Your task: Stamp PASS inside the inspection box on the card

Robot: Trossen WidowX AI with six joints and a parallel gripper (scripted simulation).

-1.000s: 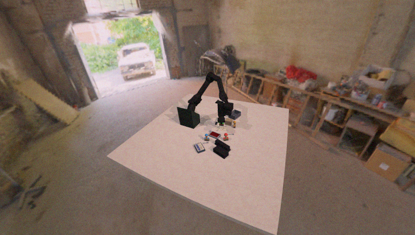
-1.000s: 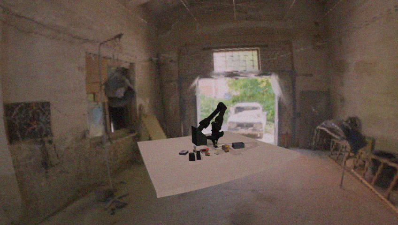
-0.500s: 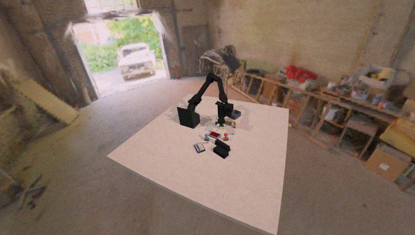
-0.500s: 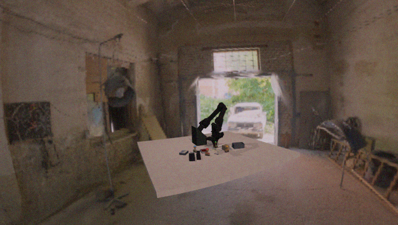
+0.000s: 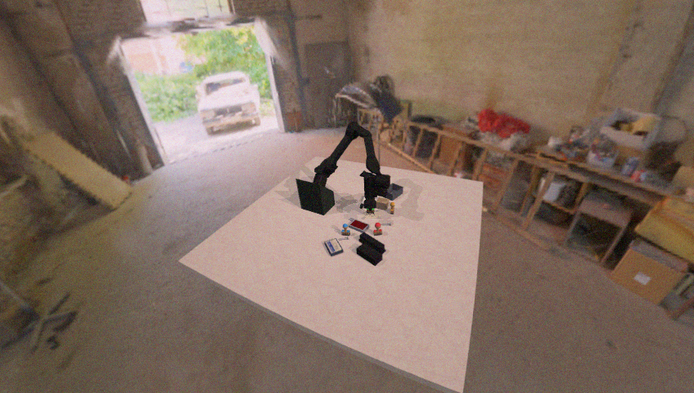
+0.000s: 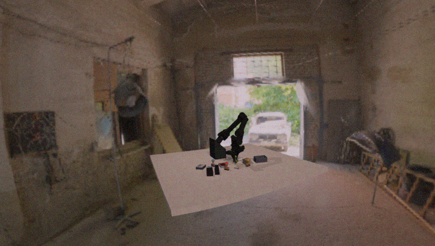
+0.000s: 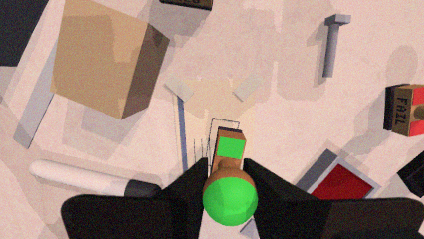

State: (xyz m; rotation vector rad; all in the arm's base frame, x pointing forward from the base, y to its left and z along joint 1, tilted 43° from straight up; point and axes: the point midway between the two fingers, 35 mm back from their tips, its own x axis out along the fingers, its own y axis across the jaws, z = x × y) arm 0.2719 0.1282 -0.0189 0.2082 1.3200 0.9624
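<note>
My gripper tip is 10 mm to the right of the card and 40 mm above it. From my gripper tip the other things lie so: green-knobbed stamp (right at my gripper tip); white marker (90 mm behind, 70 mm to the left, 30 mm below); cardboard box (20 mm ahead, 100 mm to the left, 20 mm below).
</note>
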